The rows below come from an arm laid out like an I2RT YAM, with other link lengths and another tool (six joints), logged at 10 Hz.
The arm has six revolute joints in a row. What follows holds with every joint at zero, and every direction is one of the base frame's. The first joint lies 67.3 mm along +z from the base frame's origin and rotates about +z. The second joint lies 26.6 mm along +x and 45.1 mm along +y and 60.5 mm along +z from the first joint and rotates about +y. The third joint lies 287.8 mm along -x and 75 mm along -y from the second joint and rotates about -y. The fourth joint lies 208.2 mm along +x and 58.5 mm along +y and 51 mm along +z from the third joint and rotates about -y. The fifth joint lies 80.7 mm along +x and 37 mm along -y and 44.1 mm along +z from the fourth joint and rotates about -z. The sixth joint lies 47.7 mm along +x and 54.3 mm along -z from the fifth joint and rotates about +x. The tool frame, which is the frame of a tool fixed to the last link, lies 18 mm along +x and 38 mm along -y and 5 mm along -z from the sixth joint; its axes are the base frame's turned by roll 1.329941, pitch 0.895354 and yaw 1.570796 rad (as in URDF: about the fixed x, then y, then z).
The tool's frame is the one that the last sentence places.
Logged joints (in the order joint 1, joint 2, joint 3, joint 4, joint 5, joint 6), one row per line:
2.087, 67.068, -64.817, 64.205, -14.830, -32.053
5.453, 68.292, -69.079, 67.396, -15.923, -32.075
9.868, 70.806, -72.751, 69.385, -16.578, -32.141
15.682, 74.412, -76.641, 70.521, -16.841, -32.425
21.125, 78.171, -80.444, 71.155, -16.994, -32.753
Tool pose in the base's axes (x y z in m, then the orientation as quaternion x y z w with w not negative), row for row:
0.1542, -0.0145, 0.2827, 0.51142, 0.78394, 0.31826, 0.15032
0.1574, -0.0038, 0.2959, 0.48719, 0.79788, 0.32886, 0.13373
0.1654, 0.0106, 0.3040, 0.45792, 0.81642, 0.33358, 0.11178
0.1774, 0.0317, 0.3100, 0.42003, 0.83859, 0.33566, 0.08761
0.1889, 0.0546, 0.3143, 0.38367, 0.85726, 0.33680, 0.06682
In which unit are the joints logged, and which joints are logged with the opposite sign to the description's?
The joints are logged in degrees. Opposite sign: joint 3, joint 4, joint 6.
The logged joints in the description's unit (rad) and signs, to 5 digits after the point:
0.03643, 1.17056, 1.13127, -1.12059, -0.25883, 0.55943
0.09517, 1.19192, 1.20566, -1.17628, -0.27791, 0.55981
0.17223, 1.23580, 1.26974, -1.21100, -0.28934, 0.56097
0.27370, 1.29873, 1.33764, -1.23082, -0.29393, 0.56592
0.36870, 1.36434, 1.40401, -1.24189, -0.29660, 0.57165

